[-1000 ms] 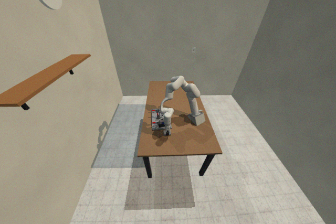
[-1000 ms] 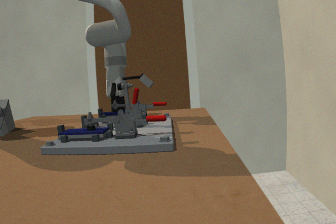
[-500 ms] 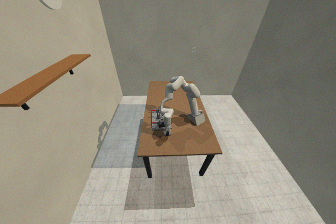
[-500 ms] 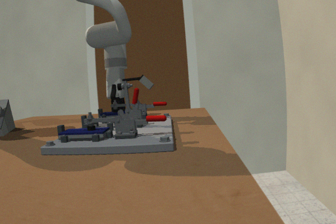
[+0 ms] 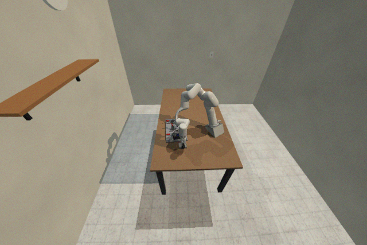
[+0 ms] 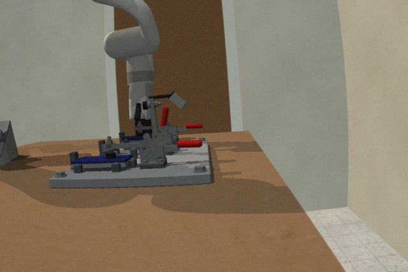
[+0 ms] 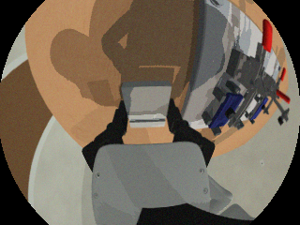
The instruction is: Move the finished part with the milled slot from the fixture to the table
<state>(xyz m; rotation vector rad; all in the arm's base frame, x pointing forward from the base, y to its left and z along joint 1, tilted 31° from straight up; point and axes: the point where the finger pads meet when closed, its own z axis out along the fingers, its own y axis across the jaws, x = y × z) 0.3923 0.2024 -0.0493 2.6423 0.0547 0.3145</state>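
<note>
My gripper is now 10 mm past the grey finished part and 10 mm above it. Also, from my hand: blue blank 340 mm to the right; grey fixture plate 240 mm to the right, 50 mm ahead, 10 mm below.
</note>
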